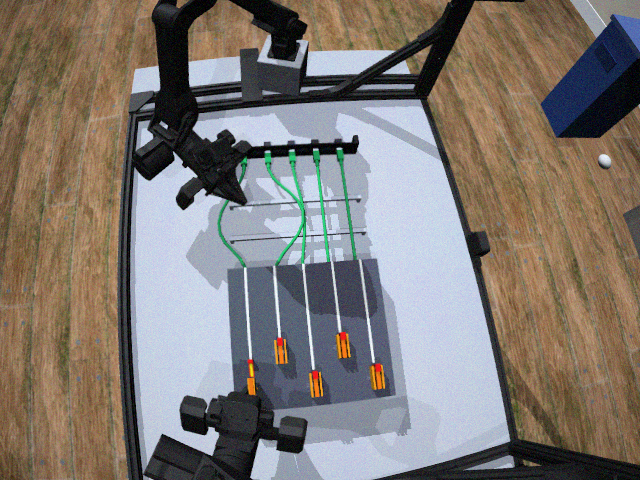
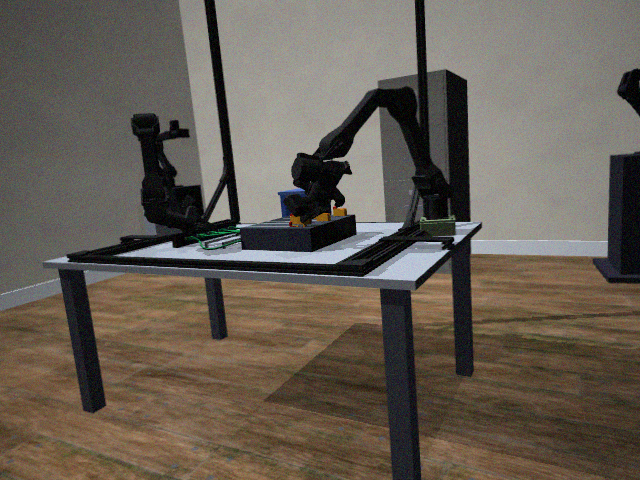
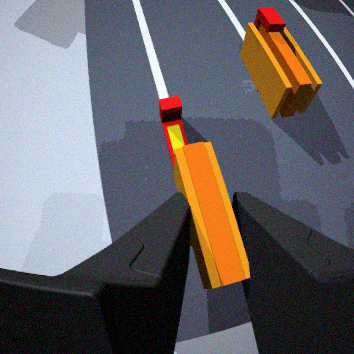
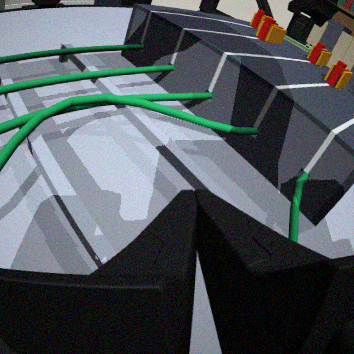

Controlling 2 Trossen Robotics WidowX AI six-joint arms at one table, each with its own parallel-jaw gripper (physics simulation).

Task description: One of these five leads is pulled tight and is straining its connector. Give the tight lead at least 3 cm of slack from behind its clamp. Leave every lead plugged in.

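Where they show: left gripper, fingertip midpoint: (image 1: 254, 386) (image 2: 303, 221) (image 3: 210, 205); right gripper, fingertip midpoint: (image 1: 245, 203) (image 2: 216, 228) (image 4: 193, 202); left arm's base, origin of the base link: (image 2: 437, 217) (image 4: 294, 37); right arm's base, origin of the base link: (image 1: 283, 50).
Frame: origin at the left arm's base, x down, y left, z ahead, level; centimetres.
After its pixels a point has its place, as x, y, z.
My left gripper (image 1: 251, 393) {-3.4, 17.9, 36.6} (image 3: 210, 205) {-3.4, 17.9, 36.6} is shut on the leftmost orange clamp (image 1: 251, 384) {-5.0, 18.0, 37.1} (image 3: 215, 215) {-5.0, 18.4, 36.0}; a red and yellow strip shows between it and its red block (image 3: 171, 107) {-3.2, 17.0, 40.6}. The leftmost green lead (image 1: 220, 222) {4.2, 14.1, 69.7} (image 4: 295, 210) {2.5, 12.6, 60.7} bows left. The second lead (image 1: 289, 248) {1.9, 3.0, 58.6} (image 4: 185, 118) {2.1, 3.0, 59.3} curves right across the third lead (image 1: 296, 178) {2.0, -4.0, 72.5}. The fourth lead (image 1: 322, 206) {2.0, -6.7, 64.7} and fifth lead (image 1: 348, 206) {2.0, -11.7, 62.8} look nearly straight. All five green connectors sit at the black rail (image 1: 329, 148) {2.0, -13.6, 77.2}, the leftmost partly hidden. My right gripper (image 1: 244, 202) {-1.3, 8.0, 69.1} (image 4: 193, 202) {-1.3, 8.0, 69.1} is shut and empty, beside the leftmost lead.
The dark block (image 1: 261, 315) (image 2: 273, 239) carries white lines and the other orange clamps (image 1: 280, 352) {-4.3, 11.7, 40.3} (image 1: 315, 384) {-4.3, 8.4, 33.3} (image 1: 343, 346) {-4.3, 1.7, 37.3} (image 1: 377, 377) {-4.3, -1.5, 30.2}. Two thin bars (image 1: 258, 203) {2.6, 5.2, 70.1} (image 1: 258, 239) {2.8, 7.8, 62.8} cross beneath the leads. A black frame (image 1: 125, 289) {2.7, 36.3, 62.4} edges the table. A green box (image 2: 437, 226) {1.8, 5.0, 0.0} stands at the left arm's base.
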